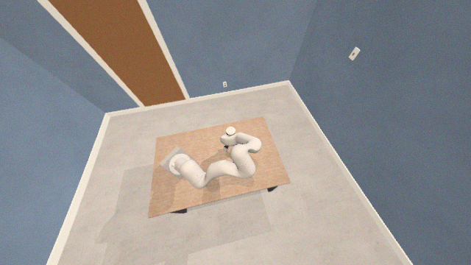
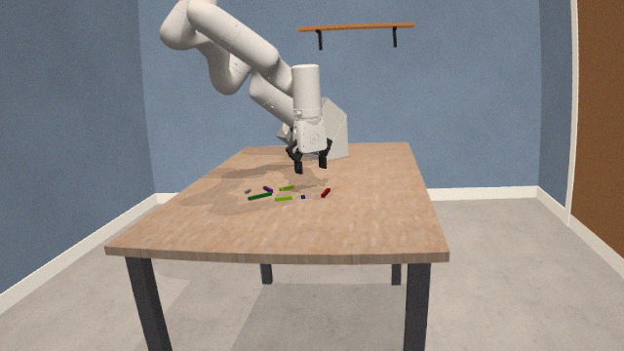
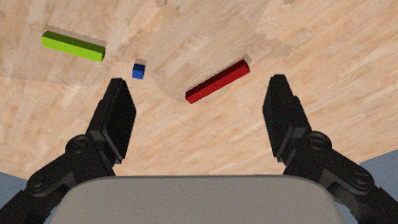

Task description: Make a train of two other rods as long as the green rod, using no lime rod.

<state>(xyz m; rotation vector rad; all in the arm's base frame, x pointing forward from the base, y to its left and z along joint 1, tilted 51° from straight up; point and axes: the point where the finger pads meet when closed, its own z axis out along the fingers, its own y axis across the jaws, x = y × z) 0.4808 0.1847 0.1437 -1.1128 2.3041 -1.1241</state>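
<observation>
Right now my hand is 60 mm short of the blue rod, 30 mm to the left of it and 70 mm above it. From my hand the other things lie so: purple rod: 40 mm behind, 140 mm to the right, 70 mm below; red rod: 30 mm ahead, 40 mm to the left, 70 mm below; green rod: 30 mm ahead, 160 mm to the right, 70 mm below.
</observation>
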